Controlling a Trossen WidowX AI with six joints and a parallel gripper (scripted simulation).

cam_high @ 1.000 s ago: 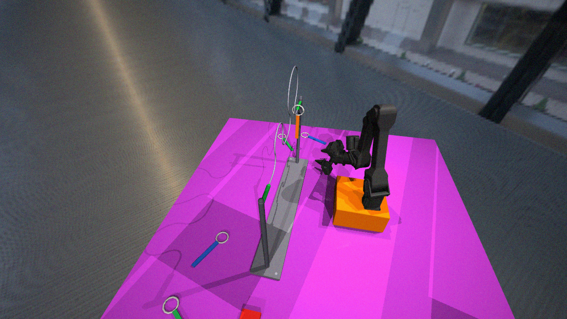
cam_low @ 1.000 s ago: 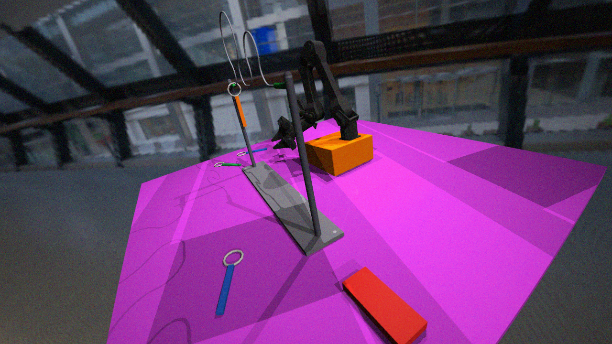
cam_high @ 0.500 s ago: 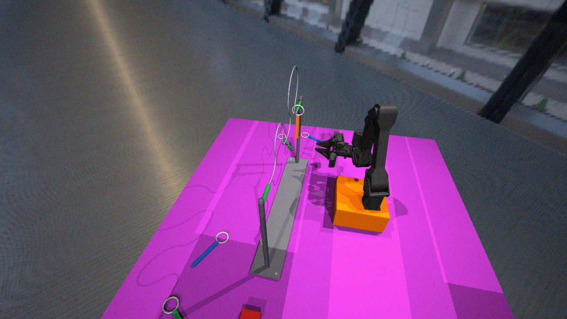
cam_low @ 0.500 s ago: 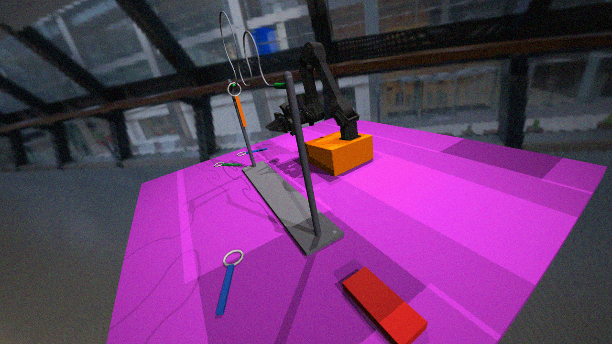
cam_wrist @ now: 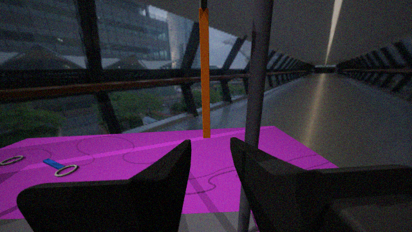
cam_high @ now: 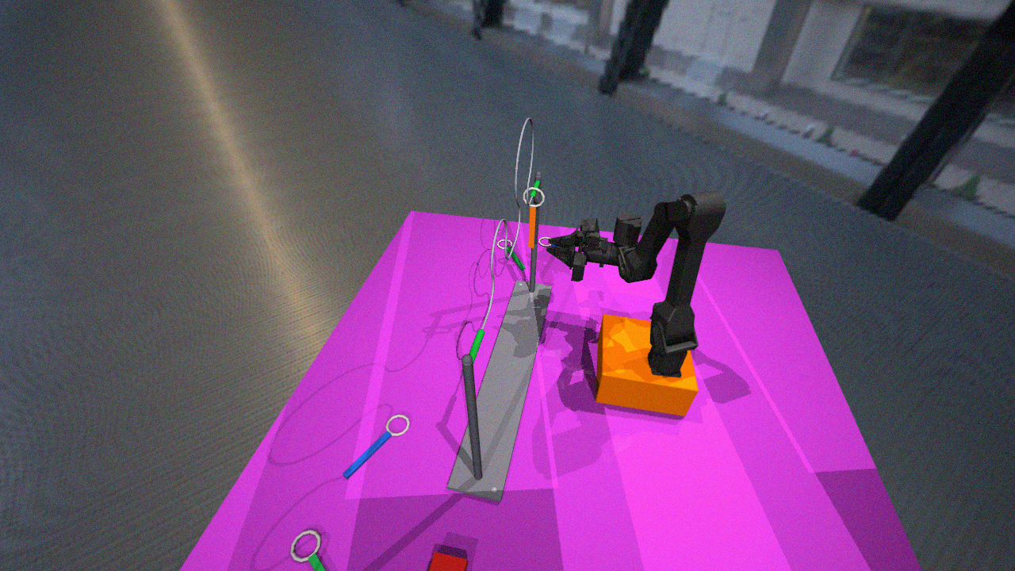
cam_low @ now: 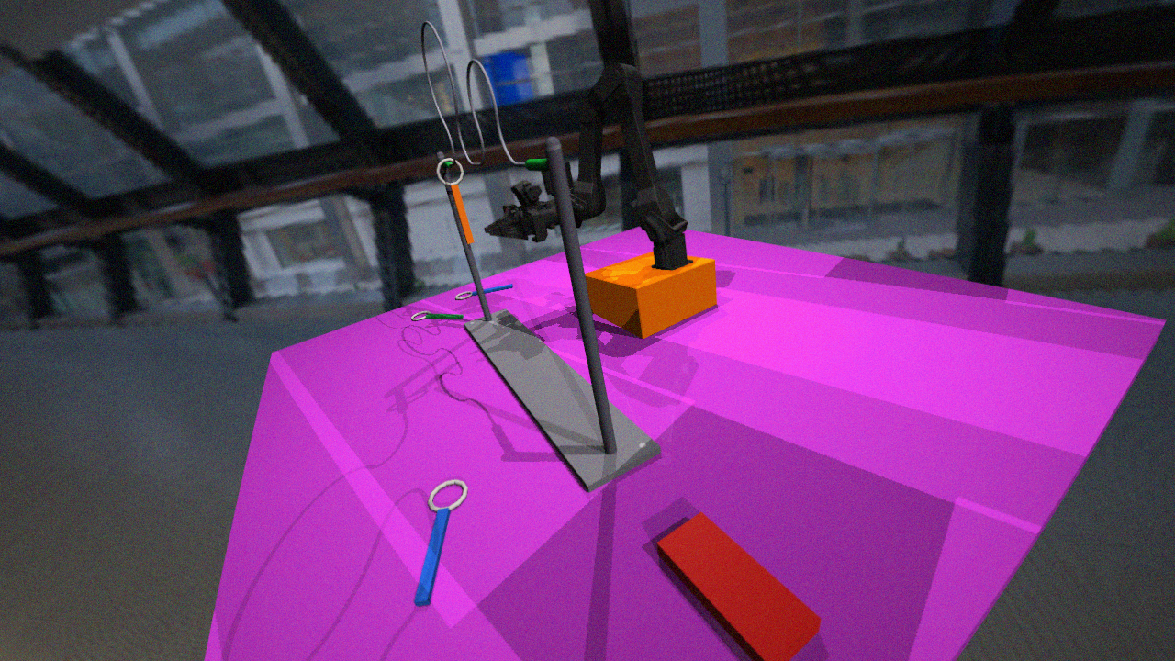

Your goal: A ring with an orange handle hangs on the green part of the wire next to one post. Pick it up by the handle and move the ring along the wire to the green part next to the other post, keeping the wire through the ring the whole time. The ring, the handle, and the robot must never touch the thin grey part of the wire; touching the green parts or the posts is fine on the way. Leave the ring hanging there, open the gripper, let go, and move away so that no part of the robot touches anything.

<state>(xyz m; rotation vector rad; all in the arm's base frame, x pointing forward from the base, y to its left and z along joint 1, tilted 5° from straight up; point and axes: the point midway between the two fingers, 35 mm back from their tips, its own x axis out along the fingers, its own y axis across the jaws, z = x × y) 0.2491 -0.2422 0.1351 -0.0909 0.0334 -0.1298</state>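
The ring with orange handle is 90 mm above my gripper tip and 40 mm ahead of it. Round my gripper tip: red block 730 mm to the left, 220 mm below, 140 mm ahead; ring with blue handle 450 mm to the left, 330 mm ahead, 220 mm below.
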